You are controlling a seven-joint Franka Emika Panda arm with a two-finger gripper.
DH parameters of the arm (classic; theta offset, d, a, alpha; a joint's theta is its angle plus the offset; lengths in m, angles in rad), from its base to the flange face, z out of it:
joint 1: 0 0.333 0 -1.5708
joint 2: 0 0 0 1.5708
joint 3: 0 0.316 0.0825 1.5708
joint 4: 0 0 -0.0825 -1.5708
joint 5: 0 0.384 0 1.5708
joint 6: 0 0 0.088 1.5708
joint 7: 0 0.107 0 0
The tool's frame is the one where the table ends.
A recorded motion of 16 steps. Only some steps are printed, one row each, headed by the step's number.
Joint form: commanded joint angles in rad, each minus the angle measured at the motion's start. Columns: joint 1, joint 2, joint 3, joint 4, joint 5, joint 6, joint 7.
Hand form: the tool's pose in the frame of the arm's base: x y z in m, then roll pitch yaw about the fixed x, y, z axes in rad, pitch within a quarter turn. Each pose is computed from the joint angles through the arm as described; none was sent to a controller.
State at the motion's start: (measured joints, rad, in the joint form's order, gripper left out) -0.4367 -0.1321 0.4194 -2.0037 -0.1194 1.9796 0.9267
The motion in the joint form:
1: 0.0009 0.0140 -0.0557 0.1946 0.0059 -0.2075 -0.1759
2: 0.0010 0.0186 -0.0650 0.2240 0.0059 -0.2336 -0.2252
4: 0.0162 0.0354 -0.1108 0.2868 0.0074 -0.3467 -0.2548
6: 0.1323 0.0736 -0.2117 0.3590 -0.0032 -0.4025 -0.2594
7: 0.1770 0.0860 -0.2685 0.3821 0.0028 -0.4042 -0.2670
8: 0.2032 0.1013 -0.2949 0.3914 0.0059 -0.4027 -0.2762
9: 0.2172 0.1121 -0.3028 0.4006 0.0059 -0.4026 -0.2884
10: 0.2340 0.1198 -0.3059 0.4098 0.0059 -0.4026 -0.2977
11: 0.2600 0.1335 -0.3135 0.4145 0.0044 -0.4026 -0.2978
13: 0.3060 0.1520 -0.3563 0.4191 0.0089 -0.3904 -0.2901
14: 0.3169 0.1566 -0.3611 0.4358 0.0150 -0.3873 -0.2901
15: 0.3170 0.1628 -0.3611 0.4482 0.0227 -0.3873 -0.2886
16: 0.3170 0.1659 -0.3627 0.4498 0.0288 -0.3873 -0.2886
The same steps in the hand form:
1: 0.5328 -0.0388 0.5895 3.0767 -0.1576 -0.7999
2: 0.5326 -0.0443 0.5992 3.0706 -0.1525 -0.7623
4: 0.5261 -0.0630 0.6115 3.0355 -0.0936 -0.7736
6: 0.5331 -0.0615 0.6223 3.0292 -0.0750 -0.7588
7: 0.5360 -0.0691 0.6267 3.0434 -0.0751 -0.7644
8: 0.5407 -0.0702 0.6230 3.0451 -0.0670 -0.7554
9: 0.5445 -0.0677 0.6215 3.0447 -0.0639 -0.7371
10: 0.5478 -0.0607 0.6216 3.0458 -0.0637 -0.7142
11: 0.5528 -0.0515 0.6163 3.0406 -0.0564 -0.6954
13: 0.5596 -0.0499 0.6091 3.0446 -0.0524 -0.6988
14: 0.5621 -0.0460 0.6146 3.0586 -0.0610 -0.6933
15: 0.5643 -0.0454 0.6169 3.0689 -0.0613 -0.6955
16: 0.5652 -0.0457 0.6159 3.0730 -0.0564 -0.6975

